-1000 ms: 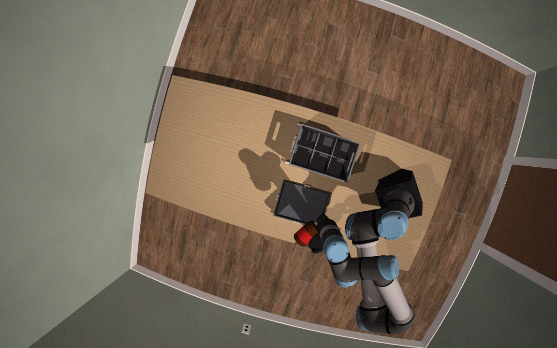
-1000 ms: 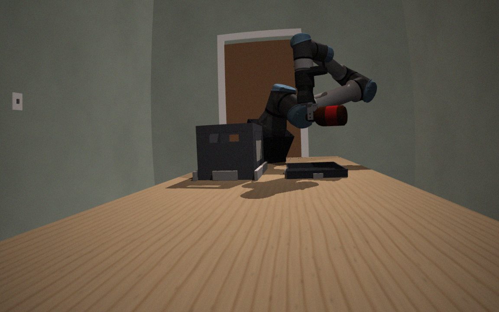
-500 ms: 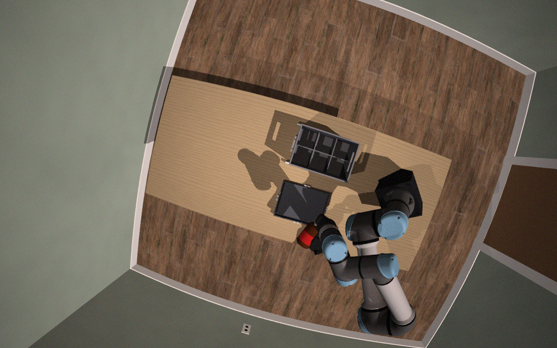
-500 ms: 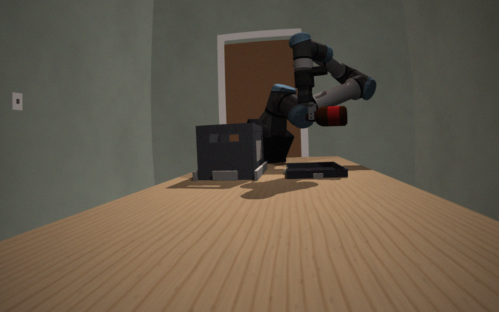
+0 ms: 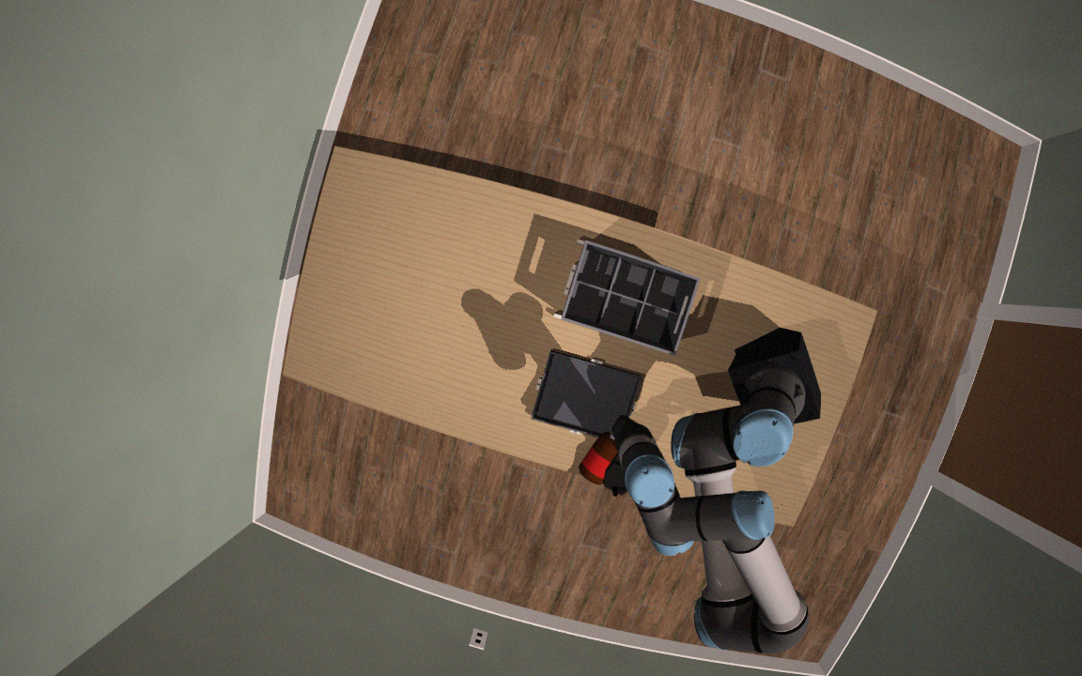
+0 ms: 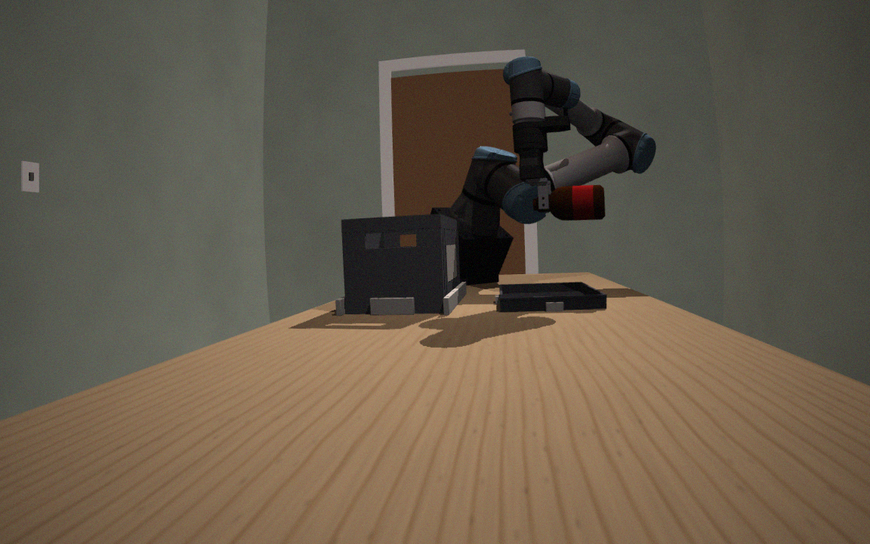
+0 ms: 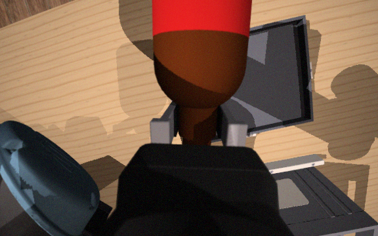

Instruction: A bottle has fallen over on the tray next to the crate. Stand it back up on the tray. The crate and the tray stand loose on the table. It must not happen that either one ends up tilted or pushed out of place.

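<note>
The bottle is 2 cm ahead of my hand, 5 cm to the left of it and 1 cm below it. Round my hand: dark crate (4 cm ahead, 30 cm to the right, 12 cm below); then dark tray (8 cm ahead, 2 cm to the right, 19 cm below).
</note>
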